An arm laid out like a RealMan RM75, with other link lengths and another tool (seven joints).
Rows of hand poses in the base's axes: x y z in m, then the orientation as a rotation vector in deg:
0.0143 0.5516 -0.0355 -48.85 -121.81 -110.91
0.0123 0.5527 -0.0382 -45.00 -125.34 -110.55
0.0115 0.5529 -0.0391 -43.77 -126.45 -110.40
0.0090 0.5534 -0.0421 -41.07 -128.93 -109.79
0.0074 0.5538 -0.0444 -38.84 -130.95 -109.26
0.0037 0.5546 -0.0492 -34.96 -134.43 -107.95
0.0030 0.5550 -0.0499 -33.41 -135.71 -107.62
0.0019 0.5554 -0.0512 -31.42 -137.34 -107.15
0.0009 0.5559 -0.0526 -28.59 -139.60 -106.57
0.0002 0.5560 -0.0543 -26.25 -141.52 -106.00
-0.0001 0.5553 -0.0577 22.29 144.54 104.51
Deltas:
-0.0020 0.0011 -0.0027 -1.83 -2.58 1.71
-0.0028 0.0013 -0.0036 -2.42 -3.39 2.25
-0.0053 0.0018 -0.0066 -3.83 -5.05 3.50
-0.0069 0.0022 -0.0089 -4.99 -6.43 4.51
-0.0106 0.0030 -0.0137 -7.13 -8.64 6.36
-0.0113 0.0034 -0.0144 -7.87 -9.60 7.01
-0.0124 0.0038 -0.0157 -8.82 -10.82 7.84
-0.0134 0.0043 -0.0171 -10.12 -12.61 8.95
-0.0141 0.0044 -0.0188 -11.27 -14.09 9.84
-0.0144 0.0037 -0.0222 -13.40 -16.61 11.26

